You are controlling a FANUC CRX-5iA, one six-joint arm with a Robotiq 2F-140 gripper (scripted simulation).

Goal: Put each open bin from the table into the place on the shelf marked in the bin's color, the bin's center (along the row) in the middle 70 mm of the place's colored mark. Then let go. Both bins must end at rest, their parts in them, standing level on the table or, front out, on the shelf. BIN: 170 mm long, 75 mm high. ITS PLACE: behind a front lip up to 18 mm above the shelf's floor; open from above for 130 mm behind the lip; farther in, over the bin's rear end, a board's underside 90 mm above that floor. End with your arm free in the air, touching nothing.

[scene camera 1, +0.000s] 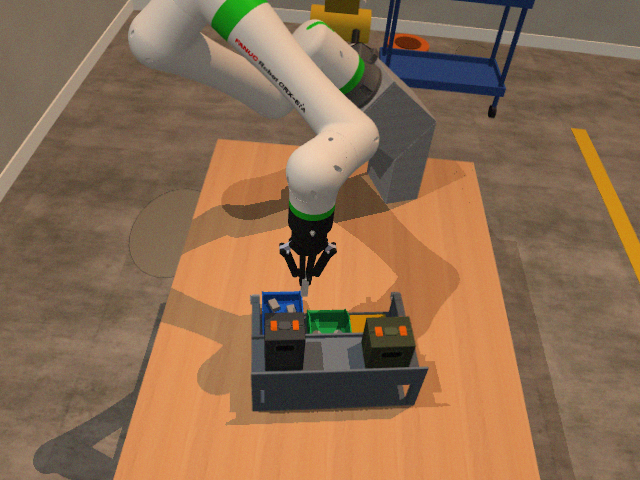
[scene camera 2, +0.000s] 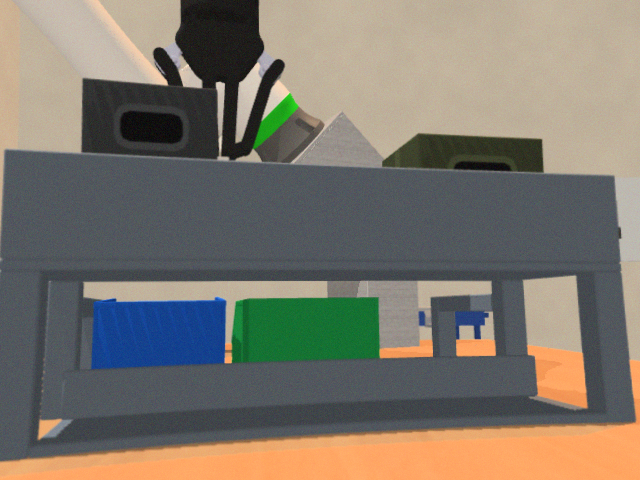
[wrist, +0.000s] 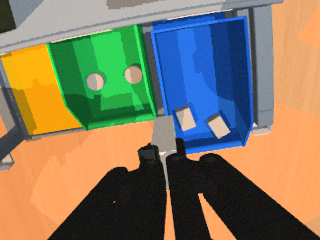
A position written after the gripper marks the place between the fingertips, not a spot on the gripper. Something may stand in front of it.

Note:
In view: the gripper (scene camera 1: 304, 292), a blue bin (scene camera 2: 138, 333) and a green bin (scene camera 2: 264, 329).
The blue bin is seen too in the wrist view (wrist: 208, 68). The green bin shows as well in scene camera 1 (scene camera 1: 326, 321) and in the wrist view (wrist: 110, 53). The gripper also shows in the wrist view (wrist: 165, 131).

